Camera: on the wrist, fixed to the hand. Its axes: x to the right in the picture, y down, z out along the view.
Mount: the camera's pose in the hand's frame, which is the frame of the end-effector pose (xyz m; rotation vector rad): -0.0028 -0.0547 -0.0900 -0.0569 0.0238 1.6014
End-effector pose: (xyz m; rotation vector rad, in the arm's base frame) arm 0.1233 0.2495 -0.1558 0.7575 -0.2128 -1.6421
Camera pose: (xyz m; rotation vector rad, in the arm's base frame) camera 0.1312 0.2892 -0.2531 0.3142 -0.5605 -0.1102
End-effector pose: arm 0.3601 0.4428 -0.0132 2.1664 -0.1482 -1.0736
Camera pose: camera 0.4137 0.5334 -0.0095 1.2629 -1.4735 -0.0673
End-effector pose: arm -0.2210 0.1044 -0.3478 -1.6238 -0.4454 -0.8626
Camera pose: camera -0.2873 0.0321 -0.3093 -1.4328 0.8665 0.3405
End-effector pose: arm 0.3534 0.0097 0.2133 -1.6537 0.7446 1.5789
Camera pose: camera 0.4496 -0.0326 0.2211 0.7090 -1.8079 -1.9069
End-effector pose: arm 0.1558 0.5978 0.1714 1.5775 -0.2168 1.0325
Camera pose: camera 0.1452 0.6916 0.1246 1.1306 -1.6334 2.1521
